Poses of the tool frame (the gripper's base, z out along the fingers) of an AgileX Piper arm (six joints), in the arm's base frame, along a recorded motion.
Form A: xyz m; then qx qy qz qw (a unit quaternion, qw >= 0).
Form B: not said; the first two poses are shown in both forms.
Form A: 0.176 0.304 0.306 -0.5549 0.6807 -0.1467 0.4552
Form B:
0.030 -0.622 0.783 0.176
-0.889 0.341 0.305 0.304
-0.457 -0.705 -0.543 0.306
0 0 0 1

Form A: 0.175 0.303 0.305 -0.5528 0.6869 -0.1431 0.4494
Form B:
0.015 -0.631 0.776 0.175
-0.888 0.348 0.300 0.303
-0.459 -0.694 -0.555 0.305
0 0 0 1

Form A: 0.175 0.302 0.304 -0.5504 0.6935 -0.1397 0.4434
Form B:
-0.001 -0.640 0.769 0.175
-0.887 0.355 0.294 0.302
-0.461 -0.682 -0.568 0.304
0 0 0 1

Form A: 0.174 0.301 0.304 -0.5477 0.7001 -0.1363 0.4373
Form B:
-0.018 -0.648 0.762 0.174
-0.886 0.363 0.288 0.301
-0.463 -0.670 -0.580 0.304
0 0 0 1

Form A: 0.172 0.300 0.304 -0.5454 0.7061 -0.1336 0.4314
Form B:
-0.033 -0.655 0.755 0.172
-0.885 0.369 0.282 0.300
-0.463 -0.659 -0.592 0.304
0 0 0 1

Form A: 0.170 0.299 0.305 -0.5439 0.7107 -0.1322 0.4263
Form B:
-0.045 -0.660 0.750 0.170
-0.886 0.373 0.276 0.299
-0.462 -0.652 -0.602 0.305
0 0 0 1

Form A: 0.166 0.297 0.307 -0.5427 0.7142 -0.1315 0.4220
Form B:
-0.055 -0.664 0.746 0.166
-0.886 0.376 0.270 0.297
-0.460 -0.646 -0.609 0.307
0 0 0 1

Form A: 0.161 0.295 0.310 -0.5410 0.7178 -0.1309 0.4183
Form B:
-0.065 -0.667 0.742 0.161
-0.886 0.380 0.265 0.295
-0.459 -0.641 -0.616 0.310
0 0 0 1

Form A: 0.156 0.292 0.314 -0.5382 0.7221 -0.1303 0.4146
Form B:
-0.077 -0.669 0.739 0.156
-0.885 0.387 0.258 0.292
-0.459 -0.634 -0.622 0.314
0 0 0 1

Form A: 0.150 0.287 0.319 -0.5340 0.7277 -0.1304 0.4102
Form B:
-0.093 -0.670 0.736 0.150
-0.884 0.396 0.248 0.287
-0.458 -0.628 -0.629 0.319
0 0 0 1

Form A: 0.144 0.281 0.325 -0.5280 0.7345 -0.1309 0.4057
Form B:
-0.113 -0.669 0.734 0.144
-0.882 0.408 0.236 0.281
-0.458 -0.621 -0.637 0.325
0 0 0 1

